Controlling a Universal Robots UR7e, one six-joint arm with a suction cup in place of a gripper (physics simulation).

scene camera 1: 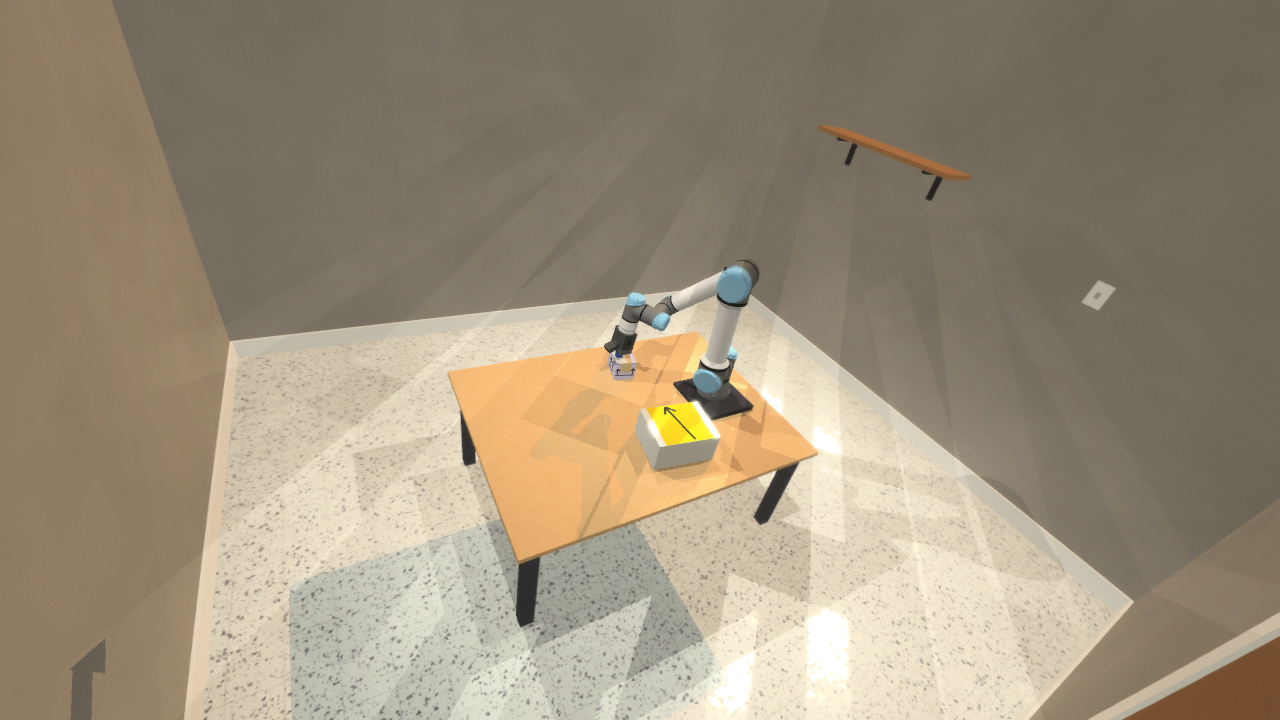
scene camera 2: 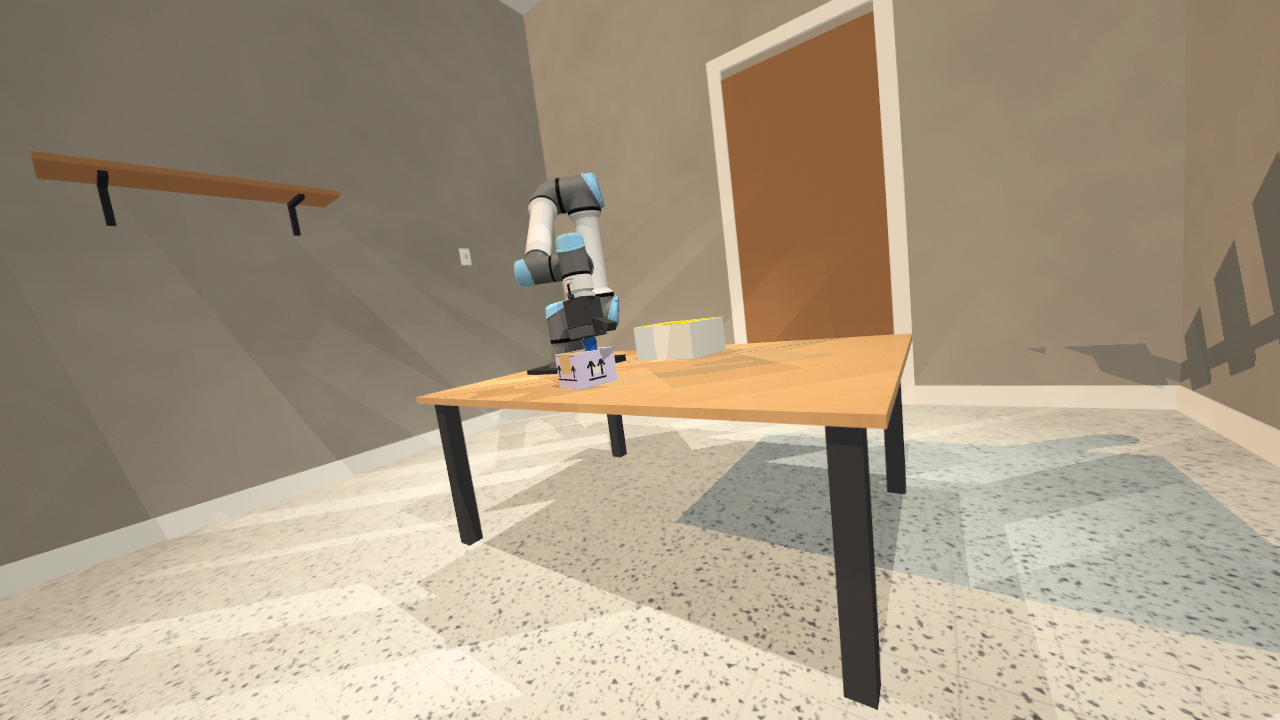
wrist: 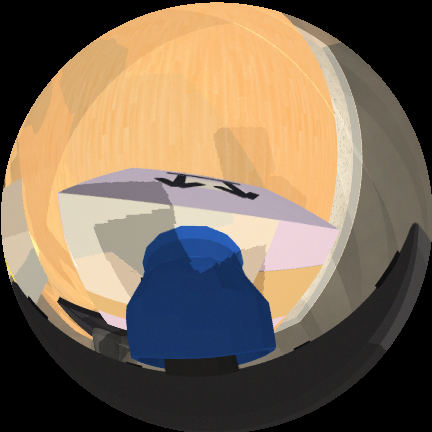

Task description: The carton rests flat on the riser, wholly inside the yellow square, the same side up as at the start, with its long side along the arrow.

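Note:
The carton (scene camera 1: 623,368) (scene camera 2: 587,369) (wrist: 302,244) is a small pale lilac box with tan tape and black double arrows pointing up on its sides. It stands upright on the table (scene camera 1: 501,447) (scene camera 2: 760,398), near the edge at the back in scene camera 1. My gripper's blue suction cup (scene camera 1: 619,355) (scene camera 2: 589,343) (wrist: 194,245) touches the carton's top face, is pressed down, and holds it. The cup hides part of the top. The white riser (scene camera 1: 682,455) (scene camera 2: 677,342) stands apart from the carton, with the yellow square (scene camera 1: 699,422) and a black arrow on its top.
The arm's black base plate (scene camera 1: 729,406) (scene camera 2: 539,369) lies on the table near the riser, between it and the back edge. A wooden wall shelf (scene camera 1: 895,154) (scene camera 2: 187,182) hangs well away from the table. A brown door (scene camera 2: 805,197) is beyond the table.

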